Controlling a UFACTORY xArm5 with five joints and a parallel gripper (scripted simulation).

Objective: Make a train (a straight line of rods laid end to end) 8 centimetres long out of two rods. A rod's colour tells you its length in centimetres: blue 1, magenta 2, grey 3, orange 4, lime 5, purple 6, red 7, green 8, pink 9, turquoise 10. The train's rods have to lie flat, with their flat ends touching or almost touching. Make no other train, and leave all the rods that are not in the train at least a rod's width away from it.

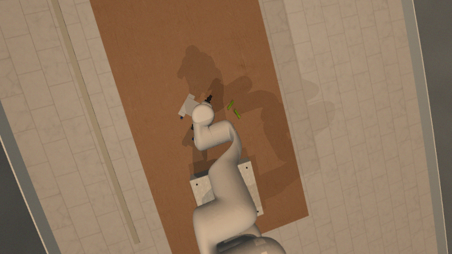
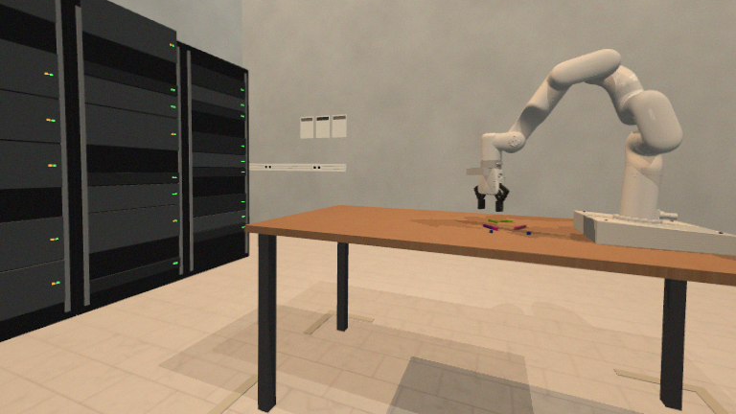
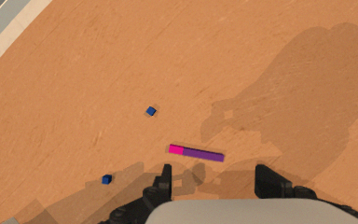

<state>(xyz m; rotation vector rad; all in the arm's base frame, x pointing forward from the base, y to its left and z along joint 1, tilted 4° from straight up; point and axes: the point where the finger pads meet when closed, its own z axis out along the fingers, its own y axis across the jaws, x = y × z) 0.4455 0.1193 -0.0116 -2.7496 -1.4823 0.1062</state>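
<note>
The purple rod lies 10 mm to the left of my hand and 70 mm below it. Also, from my hand: blue rod (30 mm behind, 100 mm to the left, 70 mm below); then pink rod (100 mm behind, 60 mm to the right, 70 mm below); then magenta rod (30 mm behind, 30 mm to the left, 70 mm below).
</note>
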